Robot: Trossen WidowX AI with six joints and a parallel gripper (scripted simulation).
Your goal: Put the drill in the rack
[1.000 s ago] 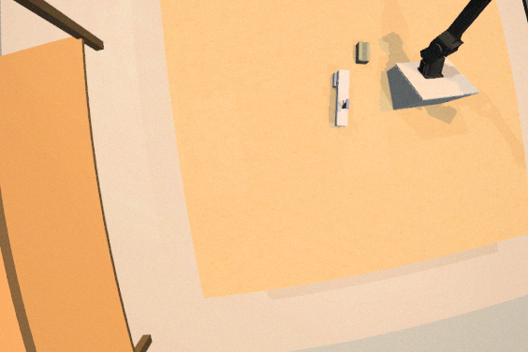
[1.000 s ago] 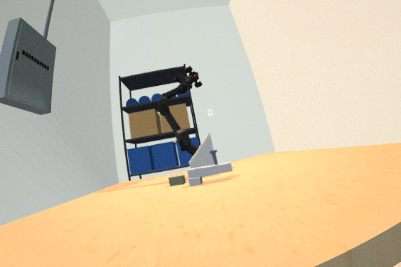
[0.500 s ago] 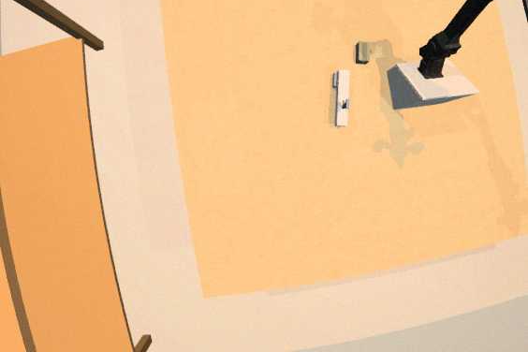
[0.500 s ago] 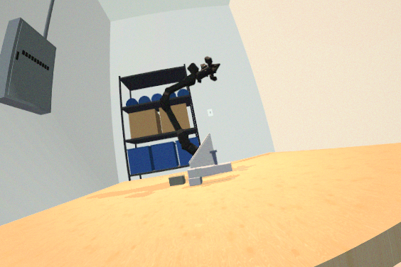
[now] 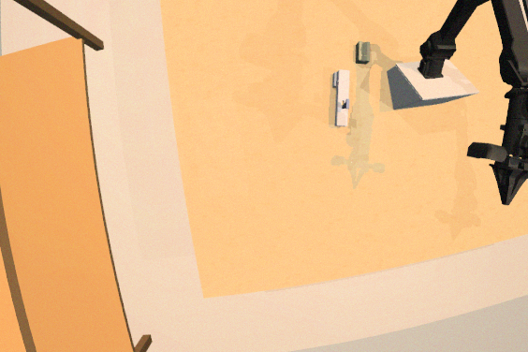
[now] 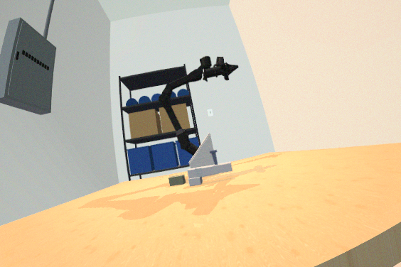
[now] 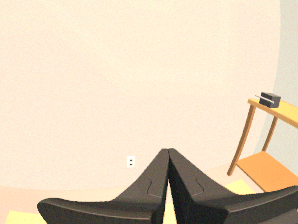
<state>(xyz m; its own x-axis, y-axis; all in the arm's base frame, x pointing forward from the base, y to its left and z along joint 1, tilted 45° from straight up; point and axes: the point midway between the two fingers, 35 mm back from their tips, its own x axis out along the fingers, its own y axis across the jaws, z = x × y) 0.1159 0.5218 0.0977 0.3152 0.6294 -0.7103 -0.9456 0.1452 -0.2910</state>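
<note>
My gripper tip is 48 cm above the blue key, 27 cm to the left of it and 15 cm short of it. From my gripper tip the other things lie so: grey block 53 cm below, 31 cm to the right, 15 cm ahead; then dark box 55 cm below, 45 cm to the right, 4 cm ahead; then drill shank 52 cm below, 32 cm to the right, 14 cm ahead.
</note>
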